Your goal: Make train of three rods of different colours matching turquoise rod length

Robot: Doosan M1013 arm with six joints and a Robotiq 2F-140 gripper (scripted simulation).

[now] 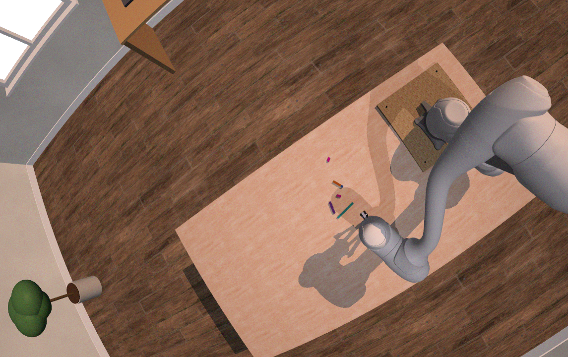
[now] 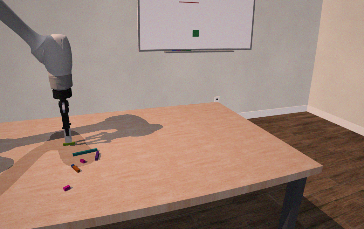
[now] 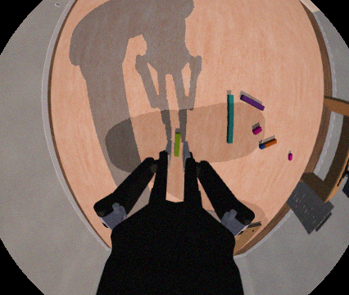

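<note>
My gripper is now 5 cm above the lime rod. Also, from my hand: purple rod (15 cm to the right, 10 cm ahead, 5 cm below); then turquoise rod (11 cm to the right, 6 cm ahead, 5 cm below); then blue rod (20 cm to the right, 5 cm below).
</note>
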